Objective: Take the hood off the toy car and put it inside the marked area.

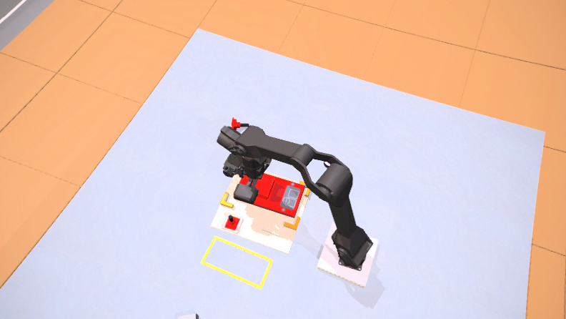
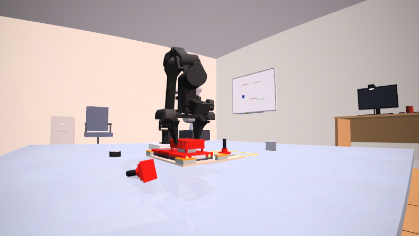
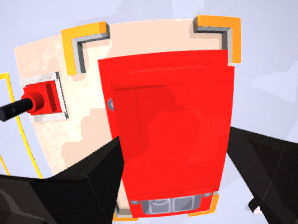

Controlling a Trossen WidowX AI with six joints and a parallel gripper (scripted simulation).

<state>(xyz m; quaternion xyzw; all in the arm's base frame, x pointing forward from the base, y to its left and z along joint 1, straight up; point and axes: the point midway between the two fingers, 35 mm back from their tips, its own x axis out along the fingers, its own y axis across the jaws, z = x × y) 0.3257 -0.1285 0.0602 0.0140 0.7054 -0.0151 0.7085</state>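
The pale base plate lies 40 mm below my gripper tip, 30 mm to the left of it and 30 mm behind it. The rest, counted from my gripper tip: small wheel: 200 mm behind, 160 mm to the right, 40 mm below.
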